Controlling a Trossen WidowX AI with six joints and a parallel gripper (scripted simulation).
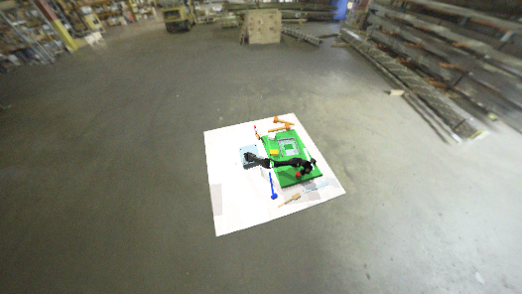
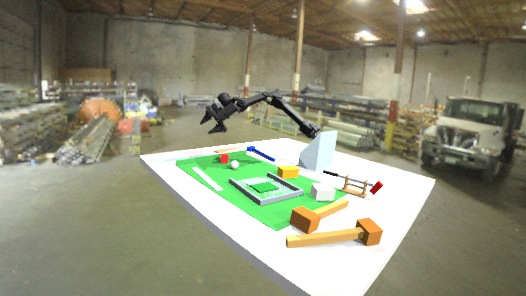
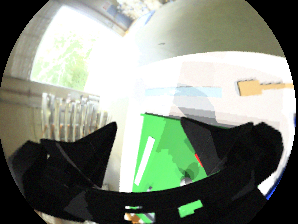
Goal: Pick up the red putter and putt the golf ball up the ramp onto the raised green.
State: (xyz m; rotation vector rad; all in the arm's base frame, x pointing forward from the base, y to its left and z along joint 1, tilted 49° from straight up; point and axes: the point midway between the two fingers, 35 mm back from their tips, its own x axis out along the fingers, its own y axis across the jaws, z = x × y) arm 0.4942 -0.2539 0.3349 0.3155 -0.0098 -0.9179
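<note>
The red putter lies 27 cm behind my gripper tip, 75 cm to the left of it and 12 cm below it. From my gripper tip the other things lie so: white golf ball (6 cm behind, 20 cm to the left, 16 cm below); red cube (8 cm behind, 8 cm to the left, 16 cm below); blue putter (38 cm behind, 8 cm to the left, 17 cm below).
</note>
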